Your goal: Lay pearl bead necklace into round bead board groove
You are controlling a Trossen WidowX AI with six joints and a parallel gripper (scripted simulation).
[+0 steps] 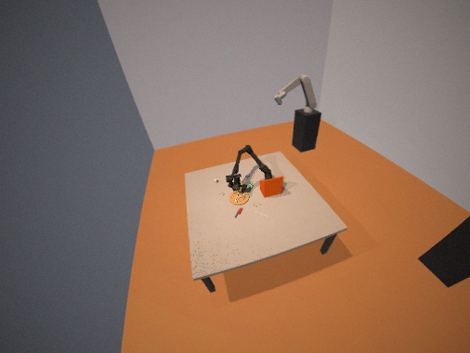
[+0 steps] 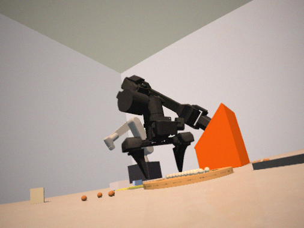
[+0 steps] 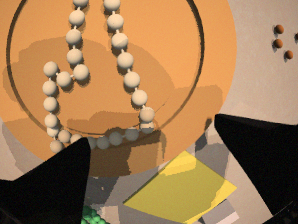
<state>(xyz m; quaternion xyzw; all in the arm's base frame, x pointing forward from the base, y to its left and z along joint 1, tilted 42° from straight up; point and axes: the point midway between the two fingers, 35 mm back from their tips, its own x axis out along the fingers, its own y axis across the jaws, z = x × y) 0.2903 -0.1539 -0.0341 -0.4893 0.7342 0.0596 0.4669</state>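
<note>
Now: the round wooden bead board 20 mm ahead of my gripper tip, 60 mm to the left of it and 10 mm below it. Round my gripper tip: tan cube: 180 mm ahead, 260 mm to the right; then yellow flat piece: 40 mm behind, 100 mm to the right, 20 mm below; then red-handled tool: 70 mm ahead, 240 mm to the left, 10 mm below.
</note>
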